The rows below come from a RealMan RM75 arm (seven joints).
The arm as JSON. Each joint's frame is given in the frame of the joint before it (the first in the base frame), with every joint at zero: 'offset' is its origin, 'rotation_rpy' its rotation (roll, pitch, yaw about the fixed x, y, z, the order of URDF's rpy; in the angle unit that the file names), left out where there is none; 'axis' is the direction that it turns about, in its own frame. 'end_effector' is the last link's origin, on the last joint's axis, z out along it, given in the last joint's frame.
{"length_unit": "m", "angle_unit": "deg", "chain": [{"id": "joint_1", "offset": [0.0, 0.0, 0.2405], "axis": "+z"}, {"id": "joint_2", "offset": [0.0, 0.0, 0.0], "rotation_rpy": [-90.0, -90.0, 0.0], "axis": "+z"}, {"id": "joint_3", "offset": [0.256, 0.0, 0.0], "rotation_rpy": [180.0, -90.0, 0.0], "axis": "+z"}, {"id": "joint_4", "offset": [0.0, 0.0, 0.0], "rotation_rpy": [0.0, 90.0, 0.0], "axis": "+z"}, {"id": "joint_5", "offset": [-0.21, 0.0, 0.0], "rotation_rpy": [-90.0, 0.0, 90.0], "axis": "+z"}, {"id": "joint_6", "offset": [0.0, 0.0, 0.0], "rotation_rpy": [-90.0, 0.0, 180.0], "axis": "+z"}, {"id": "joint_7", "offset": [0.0, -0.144, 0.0], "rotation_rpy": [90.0, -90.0, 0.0], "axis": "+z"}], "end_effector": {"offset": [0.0, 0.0, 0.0], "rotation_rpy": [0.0, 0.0, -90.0]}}
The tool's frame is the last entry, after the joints.
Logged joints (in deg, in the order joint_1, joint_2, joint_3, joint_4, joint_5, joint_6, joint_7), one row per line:
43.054 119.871 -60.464 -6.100 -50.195 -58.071 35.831
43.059 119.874 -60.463 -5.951 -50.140 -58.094 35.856
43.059 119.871 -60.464 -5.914 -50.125 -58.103 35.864
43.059 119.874 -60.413 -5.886 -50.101 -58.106 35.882
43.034 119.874 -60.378 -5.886 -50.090 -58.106 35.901
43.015 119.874 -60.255 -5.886 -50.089 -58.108 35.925
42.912 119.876 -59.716 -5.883 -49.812 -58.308 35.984
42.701 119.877 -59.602 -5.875 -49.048 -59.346 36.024
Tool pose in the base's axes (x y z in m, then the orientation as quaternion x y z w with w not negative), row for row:
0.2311 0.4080 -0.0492 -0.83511 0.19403 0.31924 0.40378
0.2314 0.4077 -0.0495 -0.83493 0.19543 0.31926 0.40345
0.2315 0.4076 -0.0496 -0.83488 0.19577 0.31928 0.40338
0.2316 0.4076 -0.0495 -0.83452 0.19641 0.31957 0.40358
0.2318 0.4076 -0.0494 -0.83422 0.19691 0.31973 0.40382
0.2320 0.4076 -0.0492 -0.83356 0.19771 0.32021 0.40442
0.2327 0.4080 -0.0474 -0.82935 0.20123 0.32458 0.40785
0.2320 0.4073 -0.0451 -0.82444 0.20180 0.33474 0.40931
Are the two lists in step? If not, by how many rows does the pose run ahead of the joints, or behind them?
They are in step.
